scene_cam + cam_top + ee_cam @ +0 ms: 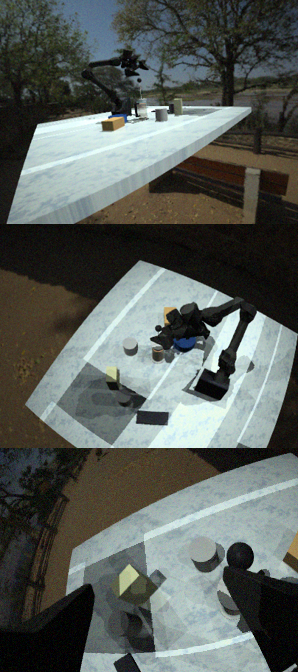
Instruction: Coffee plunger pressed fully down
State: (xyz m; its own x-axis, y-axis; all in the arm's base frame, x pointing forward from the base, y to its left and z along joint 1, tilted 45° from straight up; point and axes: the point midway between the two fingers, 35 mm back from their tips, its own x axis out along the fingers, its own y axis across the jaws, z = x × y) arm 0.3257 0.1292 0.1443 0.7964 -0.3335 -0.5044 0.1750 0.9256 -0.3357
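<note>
Now: gripper tip 20 mm short of the coffee press, 80 mm to the left of it and 190 mm above it. Round my gripper tip: yellow block (160 mm ahead, 150 mm to the left, 260 mm below); then dark flat slab (90 mm behind, 260 mm to the left, 310 mm below).
</note>
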